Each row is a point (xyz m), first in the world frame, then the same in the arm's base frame.
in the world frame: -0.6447 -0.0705 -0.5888
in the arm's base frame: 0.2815 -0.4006 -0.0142
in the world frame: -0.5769 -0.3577 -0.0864
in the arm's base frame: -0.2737 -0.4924 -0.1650
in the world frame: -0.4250 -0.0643 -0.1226
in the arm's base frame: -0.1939 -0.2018 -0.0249
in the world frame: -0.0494 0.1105 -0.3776
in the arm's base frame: -0.0645 -0.0460 0.4174
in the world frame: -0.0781 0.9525 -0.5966
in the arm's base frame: 0.4460 0.6580 0.4548
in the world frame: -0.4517 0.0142 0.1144
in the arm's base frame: -0.3522 -0.0587 -0.1573
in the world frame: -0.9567 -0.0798 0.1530
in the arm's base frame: -0.2186 -0.2347 -0.6226
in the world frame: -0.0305 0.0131 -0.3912
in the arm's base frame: -0.0972 -0.1368 0.4443
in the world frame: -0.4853 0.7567 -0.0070
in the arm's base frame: 0.0413 0.5834 -0.1636
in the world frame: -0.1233 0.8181 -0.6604
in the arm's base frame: 0.4670 0.5041 0.4481
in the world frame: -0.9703 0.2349 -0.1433
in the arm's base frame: 0.1529 -0.0407 -0.5159
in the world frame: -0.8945 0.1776 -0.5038
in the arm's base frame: 0.4029 -0.1937 -0.2856
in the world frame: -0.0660 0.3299 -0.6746
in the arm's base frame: 0.2730 0.0589 0.5256
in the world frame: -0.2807 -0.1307 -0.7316
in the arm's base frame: 0.2335 -0.4289 0.3774
